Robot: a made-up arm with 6 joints.
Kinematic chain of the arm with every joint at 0, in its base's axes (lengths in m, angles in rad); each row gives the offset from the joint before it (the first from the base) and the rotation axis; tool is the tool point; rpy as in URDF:
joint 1: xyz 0 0 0.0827 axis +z
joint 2: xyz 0 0 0 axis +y
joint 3: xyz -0.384 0 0.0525 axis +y
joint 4: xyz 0.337 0 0.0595 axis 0.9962 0 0.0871
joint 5: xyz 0 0 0 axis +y
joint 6: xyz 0.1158 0 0.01 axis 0.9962 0 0.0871
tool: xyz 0 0 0 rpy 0 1.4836 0
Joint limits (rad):
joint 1: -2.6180..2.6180
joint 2: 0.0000..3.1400
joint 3: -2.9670..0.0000
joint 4: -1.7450..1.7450
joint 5: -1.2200..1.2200
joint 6: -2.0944..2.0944
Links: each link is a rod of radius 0.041 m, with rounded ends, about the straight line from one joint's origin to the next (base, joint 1, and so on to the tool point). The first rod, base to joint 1, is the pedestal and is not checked.
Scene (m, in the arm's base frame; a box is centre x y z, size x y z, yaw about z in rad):
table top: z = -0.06
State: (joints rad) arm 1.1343 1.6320 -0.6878 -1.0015 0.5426 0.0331
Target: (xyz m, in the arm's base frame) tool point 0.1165 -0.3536 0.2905
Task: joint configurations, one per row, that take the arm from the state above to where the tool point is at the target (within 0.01 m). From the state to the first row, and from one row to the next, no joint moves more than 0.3 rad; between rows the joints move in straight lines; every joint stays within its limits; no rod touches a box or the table.
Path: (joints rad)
1: 0.8660 1.6054 -0.7120 -1.0300 0.5924 0.0331
2: 0.5977 1.5788 -0.7361 -1.0585 0.6422 0.0331
3: 0.3293 1.5522 -0.7603 -1.0871 0.6920 0.0331
4: 0.0610 1.5256 -0.7844 -1.1156 0.7418 0.0331
5: -0.2073 1.4990 -0.8086 -1.1441 0.7916 0.0331
6: -0.4756 1.4724 -0.8328 -1.1726 0.8414 0.0331
7: -0.7440 1.4458 -0.8569 -1.2012 0.8912 0.0331
8: -1.0123 1.4192 -0.8811 -1.2297 0.9410 0.0331

